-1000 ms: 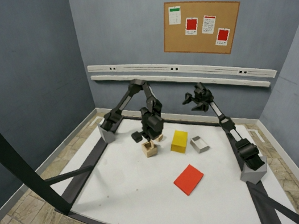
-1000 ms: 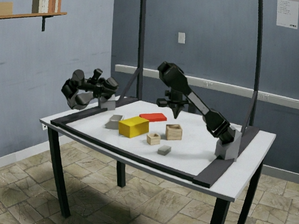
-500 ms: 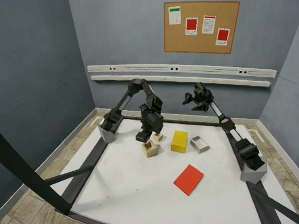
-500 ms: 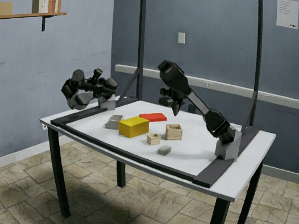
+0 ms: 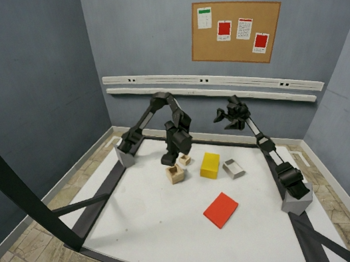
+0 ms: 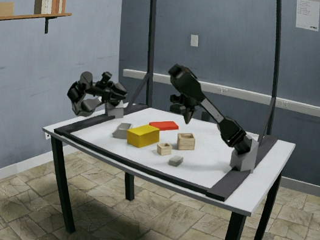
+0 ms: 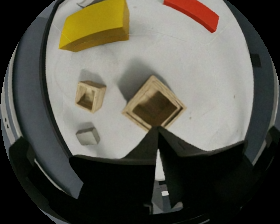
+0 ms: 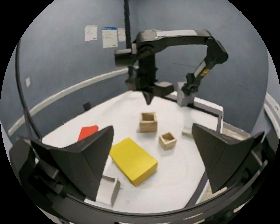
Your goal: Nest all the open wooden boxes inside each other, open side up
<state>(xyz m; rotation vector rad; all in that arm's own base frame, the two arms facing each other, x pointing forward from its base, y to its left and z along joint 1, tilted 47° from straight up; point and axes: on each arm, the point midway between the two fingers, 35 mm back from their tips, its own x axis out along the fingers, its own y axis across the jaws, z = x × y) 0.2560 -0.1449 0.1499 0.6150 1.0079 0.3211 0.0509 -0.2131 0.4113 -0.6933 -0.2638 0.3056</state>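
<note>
Right now the small wooden box is 12 cm ahead of my left hand, 2 cm to the right of it and 14 cm below it. Round my left hand: flat red block (11 cm behind, 26 cm to the right, 14 cm below); then grey tray (14 cm ahead, 30 cm to the right, 12 cm below); then small grey block (16 cm ahead, 9 cm to the left, 14 cm below).
</note>
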